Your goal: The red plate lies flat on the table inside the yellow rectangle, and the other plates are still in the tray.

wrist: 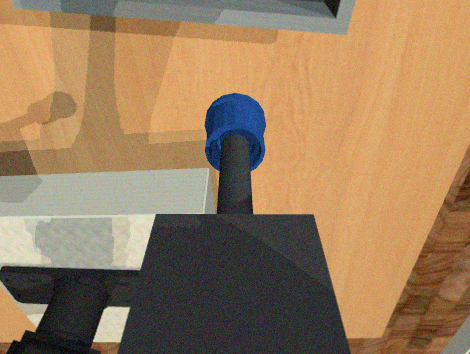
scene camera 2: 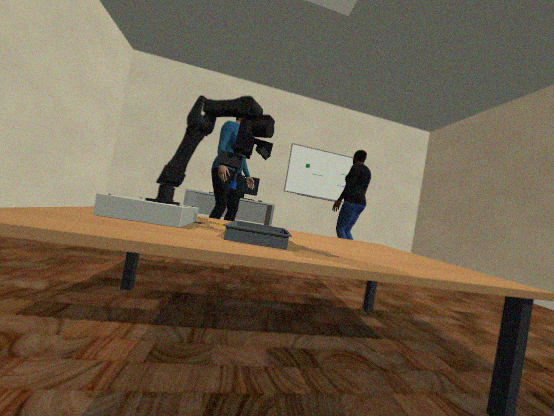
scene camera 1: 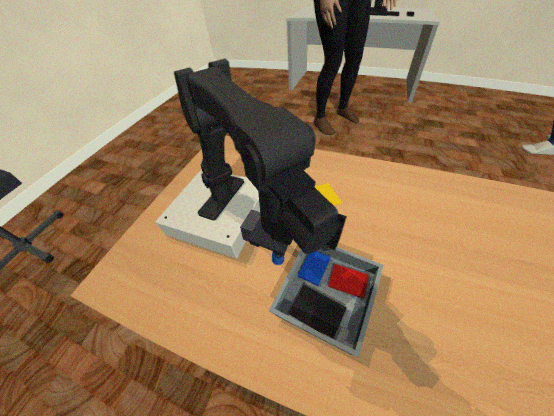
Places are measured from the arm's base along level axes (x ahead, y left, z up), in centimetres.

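Pixels of known places: end effector, tool point: (wrist: 235,121) (scene camera 2: 232,188) (scene camera 1: 277,259); arm's base, origin of the base link: (wrist: 86,284) (scene camera 2: 164,202) (scene camera 1: 222,197).
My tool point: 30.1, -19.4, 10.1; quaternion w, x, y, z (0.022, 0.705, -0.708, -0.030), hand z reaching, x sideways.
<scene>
Ahead of a thing's pixels: the offset from my tool point to its top centre, as dx, dy, dz. "*": to the spot under its first point.
The red plate {+16.9, +8.6, -16.1} (scene camera 1: 348,280) lies in the grey tray {+12.4, +3.1, -12.4} (scene camera 1: 313,330) (scene camera 2: 256,238) (wrist: 280,20), beside the blue plate {+6.6, +9.2, -16.0} (scene camera 1: 314,268). The black plate {+11.2, -2.4, -16.1} (scene camera 1: 318,310) lies in the same tray, nearer the front edge of the table. Part of the yellow rectangle {* +2.5, +39.9, -17.3} (scene camera 1: 328,194) shows behind the arm; the rest of it is hidden. My gripper, a blue suction cup (scene camera 1: 278,259) (scene camera 2: 233,185) (wrist: 235,132), hangs above the table between the white base and the tray. It is open, with no plate on it.
The arm stands on a white base block (scene camera 1: 200,240) (scene camera 2: 145,211) (wrist: 105,192), left of the tray. The arm's forearm and wrist reach over the tray's back left corner. Two people stand beyond the table, near a desk (scene camera 1: 360,35) and a whiteboard (scene camera 2: 320,175).
</scene>
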